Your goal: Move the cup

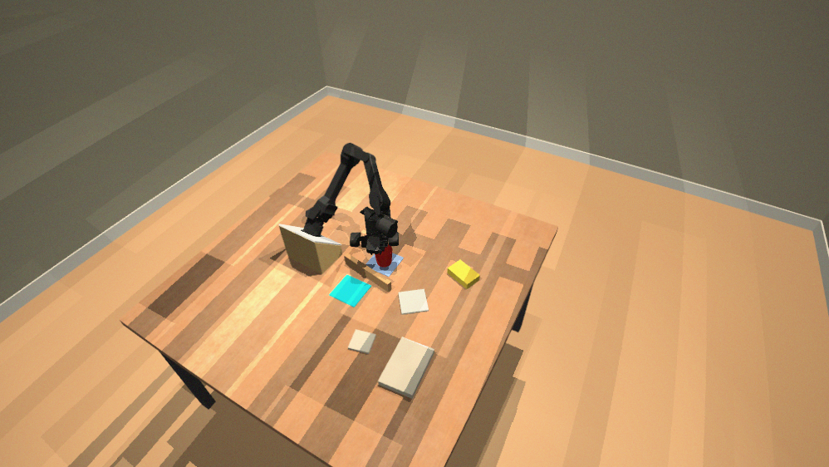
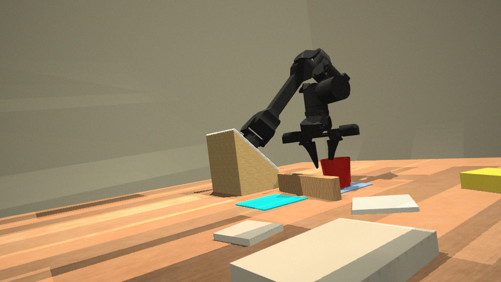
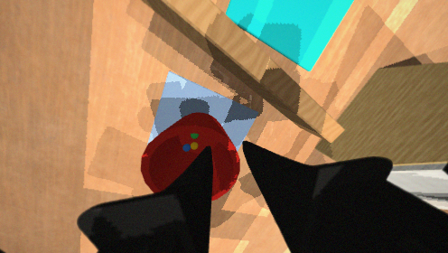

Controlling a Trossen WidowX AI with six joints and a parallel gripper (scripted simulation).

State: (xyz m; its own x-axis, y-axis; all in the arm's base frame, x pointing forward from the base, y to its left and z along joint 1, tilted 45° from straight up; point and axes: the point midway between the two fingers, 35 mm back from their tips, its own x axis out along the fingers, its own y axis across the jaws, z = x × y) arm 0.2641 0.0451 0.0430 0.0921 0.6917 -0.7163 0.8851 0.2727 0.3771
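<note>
The red cup lies 3 cm ahead of my gripper tip, 1 cm to the left of it and 1 cm below it. Also, from my gripper tip: pale blue pad (2 cm ahead, 2 cm to the left, 6 cm below); then low wooden bar (8 cm to the right, 4 cm below).
</note>
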